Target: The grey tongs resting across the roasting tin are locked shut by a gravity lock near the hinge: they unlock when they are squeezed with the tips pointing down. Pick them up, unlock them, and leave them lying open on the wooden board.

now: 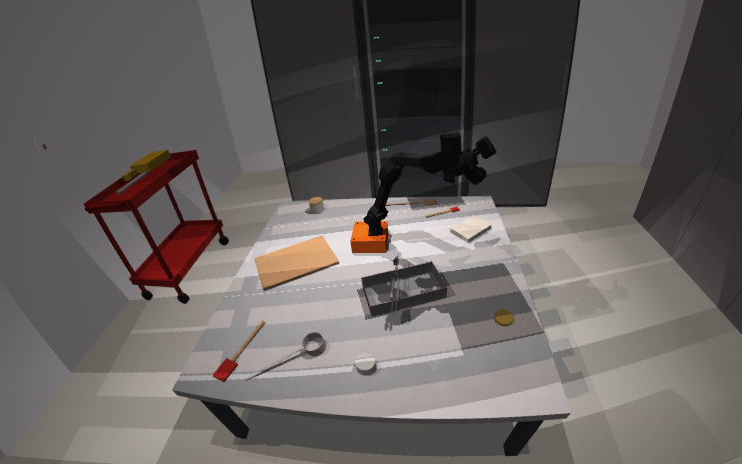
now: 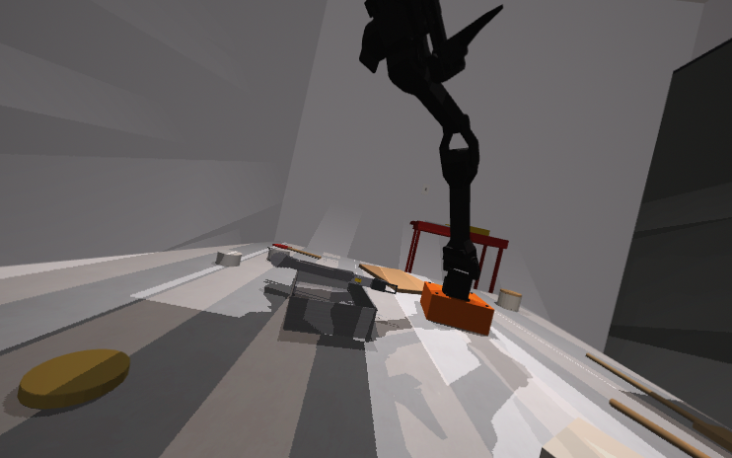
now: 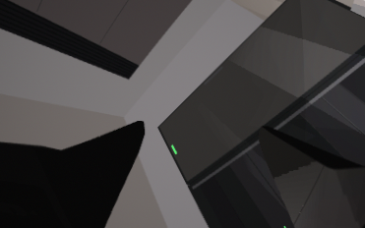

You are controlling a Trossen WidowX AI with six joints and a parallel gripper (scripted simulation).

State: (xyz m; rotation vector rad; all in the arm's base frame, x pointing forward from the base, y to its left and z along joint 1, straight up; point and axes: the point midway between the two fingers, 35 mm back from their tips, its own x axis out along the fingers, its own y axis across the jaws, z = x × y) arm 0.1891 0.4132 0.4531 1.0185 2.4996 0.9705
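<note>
Now: gripper tip 49 cm above the roasting tin, 30 cm to the left of it and 17 cm short of it. From my gripper tip the other things lie so: pale puck (51 cm below, 51 cm ahead, 41 cm to the right); wooden board (81 cm to the right, 52 cm below, 2 cm behind); pale block (51 cm below, 26 cm behind, 3 cm to the left).
</note>
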